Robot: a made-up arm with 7 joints. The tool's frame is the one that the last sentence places.
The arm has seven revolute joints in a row. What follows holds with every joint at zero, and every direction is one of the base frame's. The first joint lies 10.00 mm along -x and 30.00 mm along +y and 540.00 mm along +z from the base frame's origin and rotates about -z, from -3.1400 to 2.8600 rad. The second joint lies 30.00 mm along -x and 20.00 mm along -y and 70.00 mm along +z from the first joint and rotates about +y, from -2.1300 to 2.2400 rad. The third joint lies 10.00 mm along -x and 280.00 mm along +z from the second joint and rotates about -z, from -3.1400 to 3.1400 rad. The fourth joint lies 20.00 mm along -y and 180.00 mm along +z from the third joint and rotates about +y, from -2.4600 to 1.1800 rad. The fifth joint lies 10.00 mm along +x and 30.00 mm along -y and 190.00 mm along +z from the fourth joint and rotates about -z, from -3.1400 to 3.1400 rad. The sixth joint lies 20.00 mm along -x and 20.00 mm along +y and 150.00 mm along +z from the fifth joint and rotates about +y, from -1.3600 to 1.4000 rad. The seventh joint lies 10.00 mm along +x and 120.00 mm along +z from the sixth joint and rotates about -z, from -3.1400 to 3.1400 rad. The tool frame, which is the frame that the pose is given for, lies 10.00 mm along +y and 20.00 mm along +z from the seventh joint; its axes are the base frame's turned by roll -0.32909, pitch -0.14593 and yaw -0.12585 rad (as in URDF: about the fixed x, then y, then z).
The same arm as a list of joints. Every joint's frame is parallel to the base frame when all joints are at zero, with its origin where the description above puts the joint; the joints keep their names.
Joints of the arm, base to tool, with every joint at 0 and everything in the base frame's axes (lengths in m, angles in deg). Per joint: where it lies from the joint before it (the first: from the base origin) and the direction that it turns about. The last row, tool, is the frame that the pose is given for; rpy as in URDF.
joint 1: origin -0.01 0.03 0.54 axis -z
joint 2: origin -0.03 -0.02 0.07 axis +y
joint 3: origin -0.01 0 0.28 axis -z
joint 4: origin 0 -0.02 0.18 axis +y
joint 5: origin 0.01 -0.03 0.19 axis -z
joint 6: origin -0.02 0.02 0.15 axis +y
joint 7: origin 0.01 0 0.12 axis -z
tool: origin 0 0.01 0.02 rpy -18.86 -8.36 -7.21
Joint limits (deg, base to tool): -179.91..163.87 -122.04..128.34 -179.91..179.91 -140.95..67.61 -179.91..179.91 -77.92..80.21 -179.91..179.91

